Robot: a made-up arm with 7 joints. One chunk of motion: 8 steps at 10 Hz.
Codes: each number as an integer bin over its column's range. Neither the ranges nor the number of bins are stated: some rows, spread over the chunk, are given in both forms.
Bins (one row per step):
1: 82 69 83 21 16 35
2: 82 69 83 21 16 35
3: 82 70 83 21 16 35
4: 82 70 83 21 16 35
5: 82 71 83 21 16 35
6: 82 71 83 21 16 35
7: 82 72 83 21 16 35
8: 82 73 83 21 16 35
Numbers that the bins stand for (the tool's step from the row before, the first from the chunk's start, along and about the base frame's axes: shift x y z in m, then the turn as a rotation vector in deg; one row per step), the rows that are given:
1: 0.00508 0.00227 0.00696 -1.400 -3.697 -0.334
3: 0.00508 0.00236 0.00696 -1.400 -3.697 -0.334
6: 0.00508 0.00245 0.00696 -1.400 -3.697 -0.334
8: 0.00508 0.00264 0.00696 -1.400 -3.697 -0.334
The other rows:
2: 0.00508 0.00227 0.00696 -1.400 -3.697 -0.334
4: 0.00508 0.00236 0.00696 -1.400 -3.697 -0.334
5: 0.00508 0.00245 0.00696 -1.400 -3.697 -0.334
7: 0.00508 0.00255 0.00696 -1.400 -3.697 -0.334

